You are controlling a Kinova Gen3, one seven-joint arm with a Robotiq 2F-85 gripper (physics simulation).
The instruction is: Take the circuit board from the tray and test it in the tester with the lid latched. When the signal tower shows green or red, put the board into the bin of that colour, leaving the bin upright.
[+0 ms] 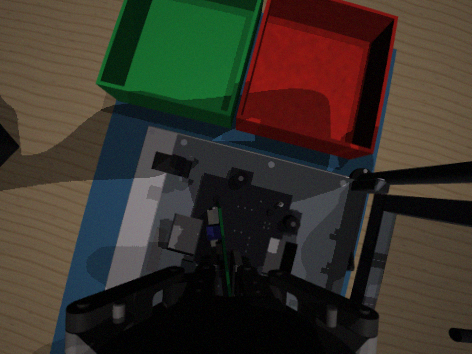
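Places are measured from the arm's base along level axes (x back, y down, z right), in metres.
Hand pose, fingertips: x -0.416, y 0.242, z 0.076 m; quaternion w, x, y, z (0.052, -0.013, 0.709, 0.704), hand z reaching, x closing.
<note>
After its pixels a point has its place.
My gripper (224,261) @(x -0.416, y 0.242, z 0.076 m) is nearly shut, its fingertips low over the tester (167,136) @(x -0.327, y 0.315, z -0.034 m). The green circuit board (224,245) @(x -0.414, y 0.181, z 0.046 m) is seen almost edge-on, a thin upright strip with its components on the left. It runs down between the fingertips; a firm grip on it does not show, and its lower end is hidden by the gripper. The dark test bed (250,220) @(x -0.433, y 0.252, z 0.041 m) with round posts lies below and around it. The tester's lid (366,250) @(x -0.519, y 0.222, z 0.047 m) seems to stand open at the right. The green bin (187,55) @(x -0.334, y 0.315, z -0.138 m) and red bin (305,75) @(x -0.481, y 0.315, z -0.134 m) stand upright and empty at the top.
A blue mat (102,155) @(x -0.250, y 0.319, z 0.000 m) lies under the tester and bins. Black bars (430,172) @(x -0.558, y 0.216, z -0.018 m) reach in from the right edge. A grey block (185,234) @(x -0.367, y 0.315, z 0.077 m) and a dark latch-like part (171,163) @(x -0.368, y 0.216, z 0.005 m) stand on the tester's left side. A dark object (6,145) @(x -0.135, y 0.306, z 0.006 m) shows at the left edge.
</note>
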